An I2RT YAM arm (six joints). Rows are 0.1 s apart.
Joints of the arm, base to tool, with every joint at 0 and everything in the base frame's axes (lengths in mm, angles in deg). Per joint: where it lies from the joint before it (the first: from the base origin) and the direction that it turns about. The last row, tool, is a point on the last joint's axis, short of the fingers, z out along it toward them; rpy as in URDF.
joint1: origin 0 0 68 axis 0 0 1
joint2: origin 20 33.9 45.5 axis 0 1 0
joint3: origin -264 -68.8 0 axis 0 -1 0
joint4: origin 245 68.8 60 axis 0 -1 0
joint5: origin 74 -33.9 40.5 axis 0 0 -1
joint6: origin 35.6 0 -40.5 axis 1 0 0
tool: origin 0 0 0 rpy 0 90 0
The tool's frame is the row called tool.
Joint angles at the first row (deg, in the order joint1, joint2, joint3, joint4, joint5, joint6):
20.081, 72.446, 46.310, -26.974, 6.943, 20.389
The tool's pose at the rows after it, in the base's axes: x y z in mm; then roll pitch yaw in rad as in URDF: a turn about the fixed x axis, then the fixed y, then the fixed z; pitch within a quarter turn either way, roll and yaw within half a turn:
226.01, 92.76, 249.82, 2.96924, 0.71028, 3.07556
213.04, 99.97, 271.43, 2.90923, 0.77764, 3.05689
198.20, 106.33, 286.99, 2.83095, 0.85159, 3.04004
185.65, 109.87, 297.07, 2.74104, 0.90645, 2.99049
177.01, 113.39, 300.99, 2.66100, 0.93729, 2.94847
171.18, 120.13, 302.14, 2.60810, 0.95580, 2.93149
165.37, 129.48, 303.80, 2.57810, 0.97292, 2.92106
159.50, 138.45, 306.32, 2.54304, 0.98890, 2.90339
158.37, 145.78, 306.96, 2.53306, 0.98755, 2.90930
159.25, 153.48, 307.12, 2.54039, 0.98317, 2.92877
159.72, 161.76, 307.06, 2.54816, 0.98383, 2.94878
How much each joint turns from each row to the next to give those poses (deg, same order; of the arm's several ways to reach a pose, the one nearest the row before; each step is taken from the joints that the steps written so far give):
3.420, -4.306, 2.092, -2.278, 1.223, 0.166
3.014, -3.881, 1.366, -0.871, 0.969, 1.511
3.220, -4.054, -0.187, 1.231, 0.526, 0.800
2.596, -3.347, -0.693, 1.601, 0.779, 1.415
2.116, -2.129, -1.050, 1.891, 0.272, 1.174
2.540, -0.758, -0.723, 1.808, 0.679, 0.927
3.370, 0.004, -0.077, 1.205, 2.288, 1.174
3.268, 0.116, 0.149, 1.099, 2.343, 1.198
1.732, 1.023, 0.518, 0.545, 0.697, 0.664
1.307, 1.581, 0.840, 0.309, 0.432, 0.355
1.446, 1.582, 0.755, 0.577, 0.664, 0.191

